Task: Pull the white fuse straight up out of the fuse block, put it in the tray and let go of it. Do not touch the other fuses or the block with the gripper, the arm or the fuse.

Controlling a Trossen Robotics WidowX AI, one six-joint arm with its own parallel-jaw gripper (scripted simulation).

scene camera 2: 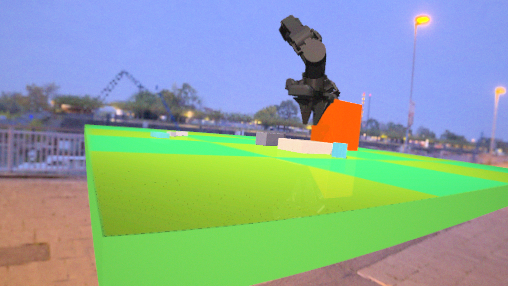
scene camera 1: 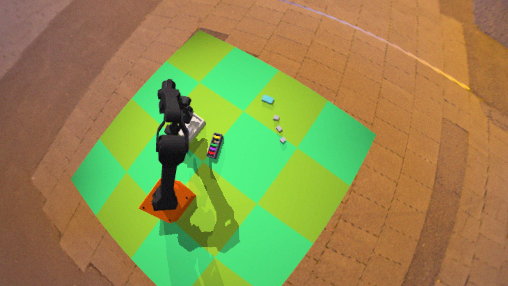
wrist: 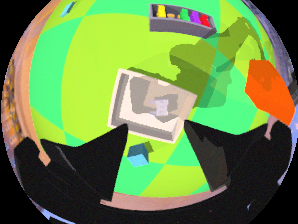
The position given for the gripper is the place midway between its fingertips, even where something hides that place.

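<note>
Gripper [scene camera 2: 310, 125], visible also in the wrist view [wrist: 156, 125]: open, holding nothing. A tray [wrist: 132, 91] is visible as well.
</note>
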